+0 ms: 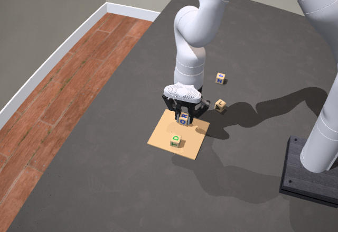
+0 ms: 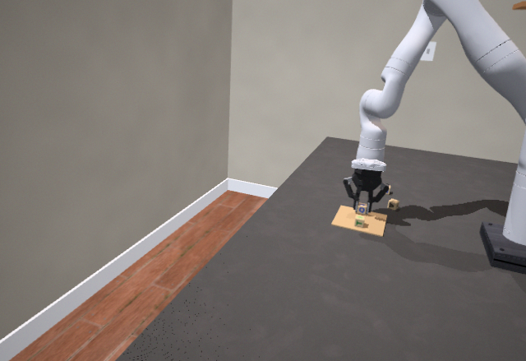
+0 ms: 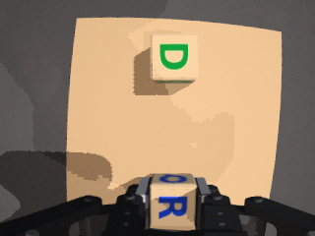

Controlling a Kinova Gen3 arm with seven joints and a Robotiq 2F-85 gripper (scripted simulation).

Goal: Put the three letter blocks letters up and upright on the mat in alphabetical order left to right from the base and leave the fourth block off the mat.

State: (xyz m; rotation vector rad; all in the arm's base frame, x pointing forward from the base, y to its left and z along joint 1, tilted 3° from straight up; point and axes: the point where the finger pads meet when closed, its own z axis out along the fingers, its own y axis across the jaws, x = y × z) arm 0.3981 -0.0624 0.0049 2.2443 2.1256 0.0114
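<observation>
Now: the tan mat 40 mm to the left of my hand and 30 mm below it.
</observation>
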